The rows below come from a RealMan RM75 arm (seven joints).
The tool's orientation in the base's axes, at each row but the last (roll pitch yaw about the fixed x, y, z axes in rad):
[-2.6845, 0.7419, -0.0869]
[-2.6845, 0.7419, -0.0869]
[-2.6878, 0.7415, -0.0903]
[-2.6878, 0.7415, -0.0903]
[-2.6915, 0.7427, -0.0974]
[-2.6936, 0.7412, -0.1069]
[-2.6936, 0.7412, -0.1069]
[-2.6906, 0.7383, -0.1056]
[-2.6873, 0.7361, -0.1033]
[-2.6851, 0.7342, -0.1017]
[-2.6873, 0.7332, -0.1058]
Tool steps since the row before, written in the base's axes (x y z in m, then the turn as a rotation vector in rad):
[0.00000, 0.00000, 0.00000, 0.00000, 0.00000, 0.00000]
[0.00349, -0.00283, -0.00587, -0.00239, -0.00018, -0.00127]
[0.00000, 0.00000, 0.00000, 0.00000, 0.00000, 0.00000]
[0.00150, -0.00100, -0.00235, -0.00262, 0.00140, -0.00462]
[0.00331, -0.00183, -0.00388, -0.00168, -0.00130, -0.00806]
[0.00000, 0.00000, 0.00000, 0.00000, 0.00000, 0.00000]
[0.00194, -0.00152, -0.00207, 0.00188, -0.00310, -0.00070]
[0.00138, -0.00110, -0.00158, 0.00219, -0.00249, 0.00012]
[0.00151, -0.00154, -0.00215, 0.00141, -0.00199, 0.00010]
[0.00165, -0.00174, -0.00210, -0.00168, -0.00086, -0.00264]
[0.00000, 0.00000, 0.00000, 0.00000, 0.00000, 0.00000]
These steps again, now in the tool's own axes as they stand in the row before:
[0.00000, 0.00000, 0.00000, 0.00000, 0.00000, 0.00000]
[0.00671, 0.00306, 0.00052, -0.00089, 0.00147, 0.00210]
[0.00000, 0.00000, 0.00000, 0.00000, 0.00000, 0.00000]
[0.00276, 0.00106, 0.00022, 0.00110, 0.00126, 0.00523]
[0.00518, 0.00157, -0.00019, 0.00431, 0.00435, 0.00565]
[0.00000, 0.00000, 0.00000, 0.00000, 0.00000, 0.00000]
[0.00294, 0.00123, -0.00046, 0.00210, 0.00218, -0.00212]
[0.00216, 0.00093, -0.00026, 0.00172, 0.00127, -0.00254]
[0.00267, 0.00145, -0.00017, 0.00112, 0.00114, -0.00184]
[0.00276, 0.00155, -0.00038, 0.00059, 0.00225, 0.00226]
[0.00000, 0.00000, 0.00000, 0.00000, 0.00000, 0.00000]

